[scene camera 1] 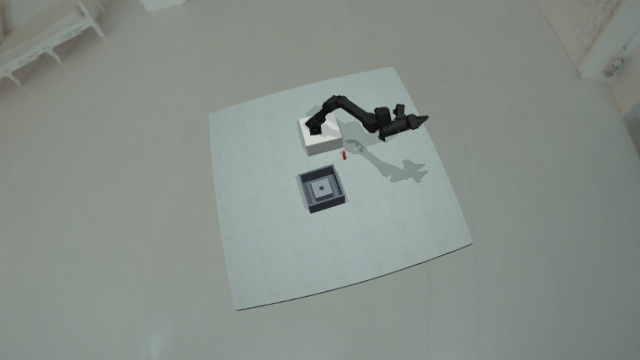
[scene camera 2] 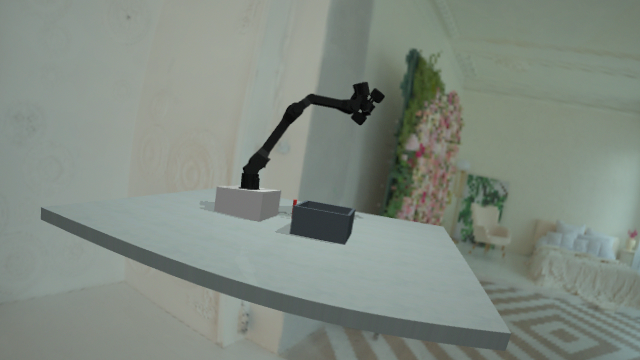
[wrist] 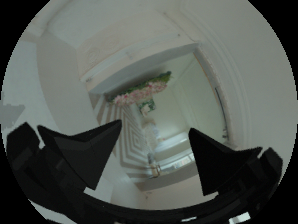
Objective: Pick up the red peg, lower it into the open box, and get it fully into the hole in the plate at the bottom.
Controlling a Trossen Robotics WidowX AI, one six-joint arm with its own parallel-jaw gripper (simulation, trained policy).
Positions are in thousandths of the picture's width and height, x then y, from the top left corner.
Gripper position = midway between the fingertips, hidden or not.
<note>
In view: my gripper (wrist: 525, 574) and a dark box (scene camera 2: 495, 612).
The dark box is seen too in scene camera 1 (scene camera 1: 480, 496). The wrist view does not show the dark box: it is out of frame.
</note>
